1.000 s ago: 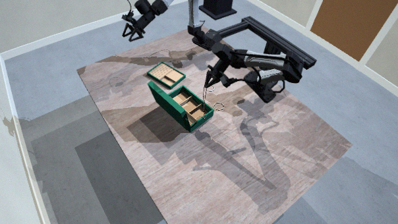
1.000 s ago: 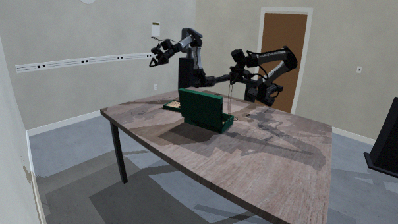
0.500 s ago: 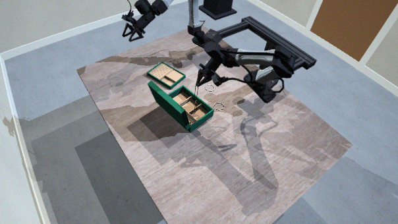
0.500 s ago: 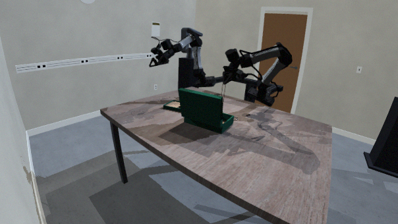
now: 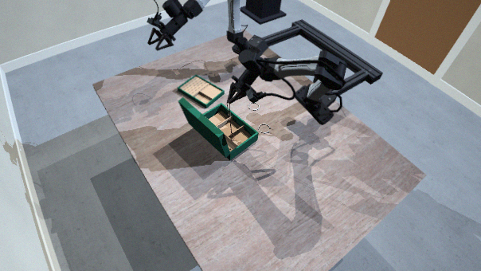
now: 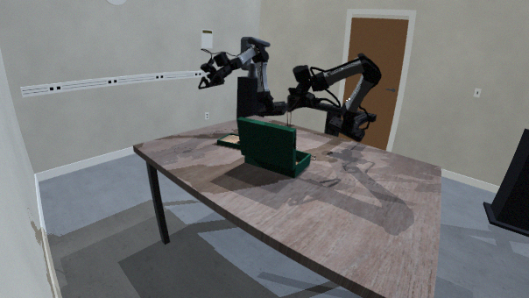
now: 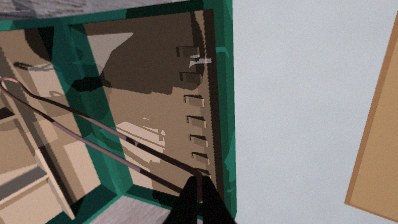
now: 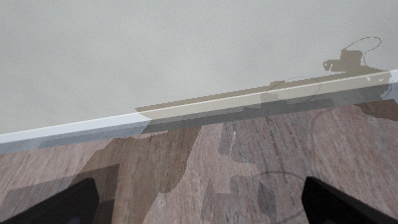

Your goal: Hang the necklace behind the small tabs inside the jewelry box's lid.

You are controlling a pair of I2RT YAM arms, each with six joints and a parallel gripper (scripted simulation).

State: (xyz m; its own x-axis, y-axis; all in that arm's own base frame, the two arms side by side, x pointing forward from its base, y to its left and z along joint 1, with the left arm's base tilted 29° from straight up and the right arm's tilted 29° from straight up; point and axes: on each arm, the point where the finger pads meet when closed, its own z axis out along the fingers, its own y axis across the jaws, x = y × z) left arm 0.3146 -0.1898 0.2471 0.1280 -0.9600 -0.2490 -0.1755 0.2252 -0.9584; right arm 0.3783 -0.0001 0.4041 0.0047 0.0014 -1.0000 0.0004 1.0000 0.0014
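Note:
Now: the green jewelry box 160 mm below my left hand, 50 mm to the right of it and 10 mm ahead of it. Also, from my left hand: green-rimmed tray: 380 mm to the right, 270 mm below, 80 mm behind.

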